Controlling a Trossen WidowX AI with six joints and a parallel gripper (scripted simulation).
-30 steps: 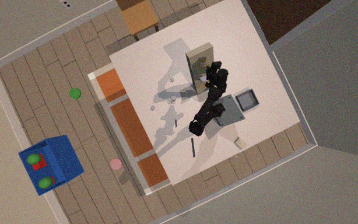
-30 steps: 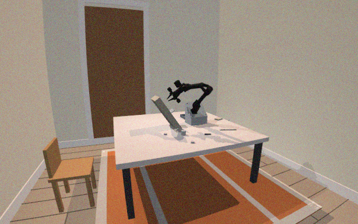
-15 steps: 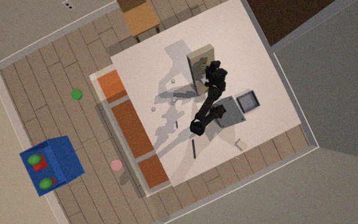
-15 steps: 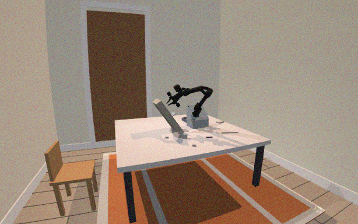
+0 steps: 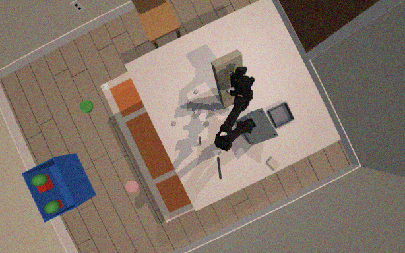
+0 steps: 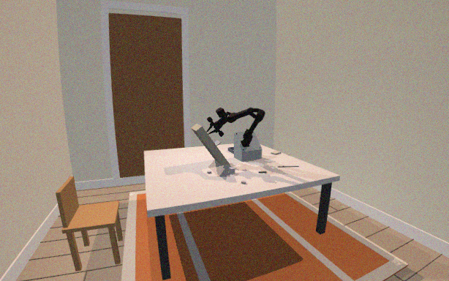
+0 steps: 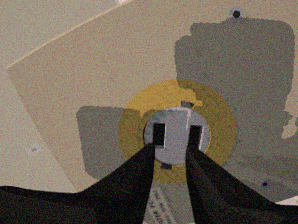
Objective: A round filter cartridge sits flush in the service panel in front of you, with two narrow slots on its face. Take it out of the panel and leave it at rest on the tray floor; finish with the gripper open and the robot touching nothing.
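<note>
The round filter cartridge lies 2 cm ahead of my gripper tip and 2 cm below it. Also, from my gripper tip: service panel: 2 cm behind, 9 cm below; small pale block: 72 cm behind, 25 cm below; grey tray: 42 cm behind, 25 cm to the right, 25 cm below.
</note>
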